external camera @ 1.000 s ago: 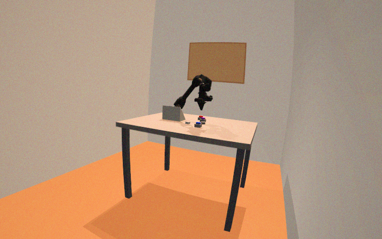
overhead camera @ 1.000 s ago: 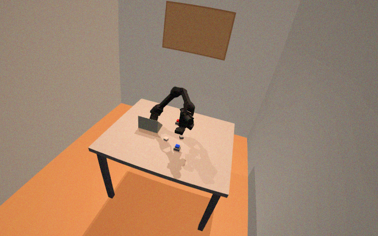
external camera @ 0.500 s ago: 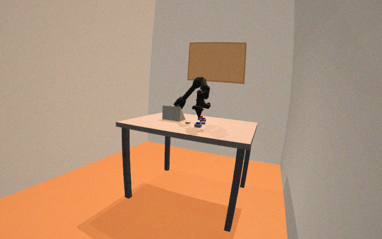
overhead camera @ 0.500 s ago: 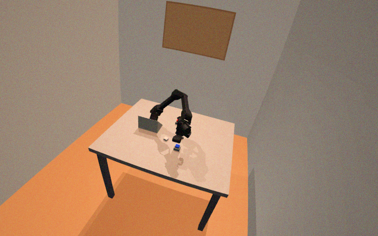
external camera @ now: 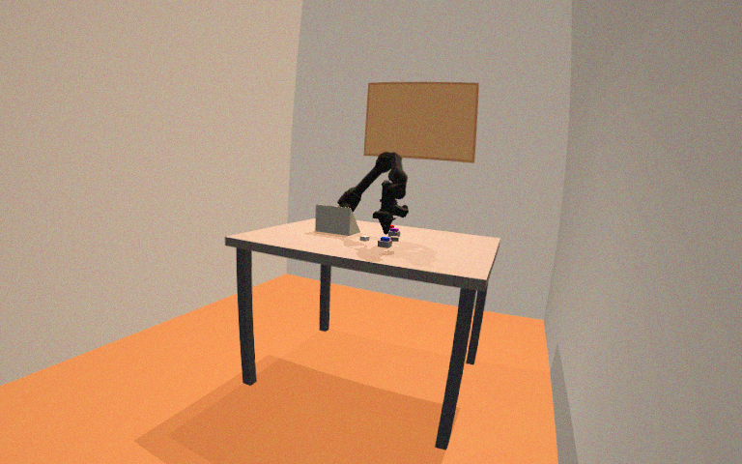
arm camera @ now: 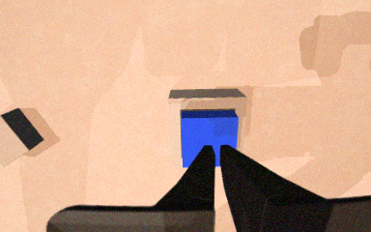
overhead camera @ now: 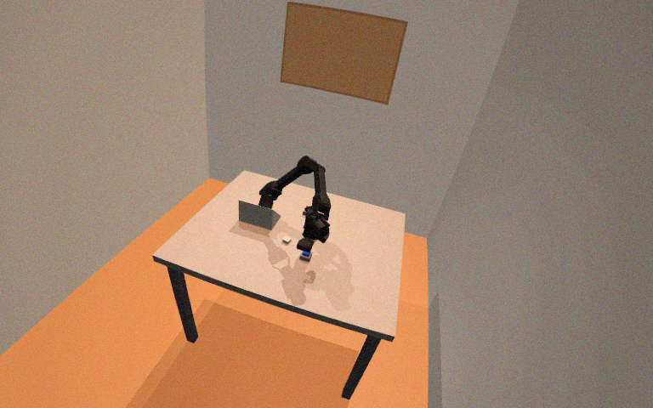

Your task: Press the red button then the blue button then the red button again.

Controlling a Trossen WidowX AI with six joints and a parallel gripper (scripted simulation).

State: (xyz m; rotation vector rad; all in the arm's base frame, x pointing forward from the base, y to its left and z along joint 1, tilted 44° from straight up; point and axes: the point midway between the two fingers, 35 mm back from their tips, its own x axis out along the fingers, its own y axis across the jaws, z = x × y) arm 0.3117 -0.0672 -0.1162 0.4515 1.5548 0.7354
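Now: the blue button 20 mm below my gripper tip. Round my gripper tip: purple button (80 mm behind, 250 mm to the left, 20 mm below); red button (140 mm behind, 330 mm to the left, 20 mm below).
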